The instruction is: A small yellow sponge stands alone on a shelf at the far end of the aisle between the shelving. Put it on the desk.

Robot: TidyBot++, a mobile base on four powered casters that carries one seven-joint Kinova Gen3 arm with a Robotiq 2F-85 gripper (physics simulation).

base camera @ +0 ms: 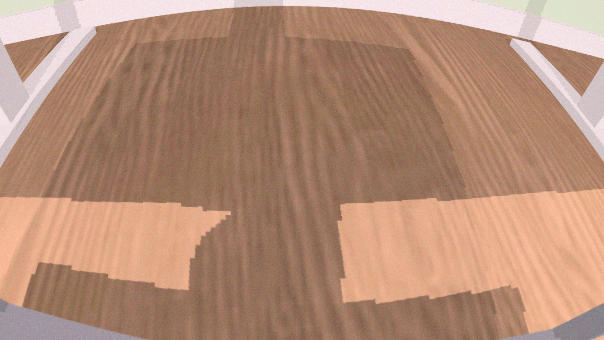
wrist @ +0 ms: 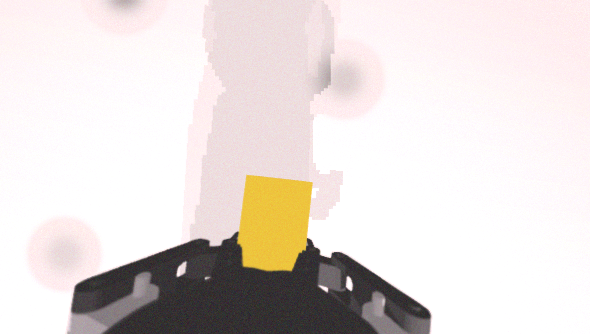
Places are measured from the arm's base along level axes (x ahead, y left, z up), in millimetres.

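Where they show: gripper, between the fingertips: [wrist: 273,239].
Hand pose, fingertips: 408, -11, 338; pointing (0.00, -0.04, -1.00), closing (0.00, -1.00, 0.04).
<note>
Things, the pixels of their centre, and the offset from my fingertips, as dx, dy, dz. "spot": a spot on its surface instead. Level surfaces: height alone.
- yellow sponge, middle of its body: [wrist: 273,238] +7, +1, +17
- bright white surface, height of its surface: dz -15
- wooden floor, height of its surface: dz -735
- white band, a spot on its surface: [base camera: 150,11] spot: +516, +404, -718
The yellow sponge [wrist: 276,215] is between the black fingers of my gripper [wrist: 273,239] at the lower middle of the wrist view. The gripper is shut on it, and the sponge sticks out past the fingertips. Beyond the sponge is a bright white surface [wrist: 450,200] with a long grey shadow across it; how far the sponge is from that surface I cannot tell. The gripper and the sponge do not show in the base camera view. I cannot make out the desk or the shelf for certain in either view.
The base camera view shows a wooden floor [base camera: 280,150] with dark shadows and lighter patches. A slanting white bar [base camera: 55,70] stands at the left and another white bar [base camera: 555,82] at the right. A white band [base camera: 150,11] runs along the floor's far edge, with pale green above it.
</note>
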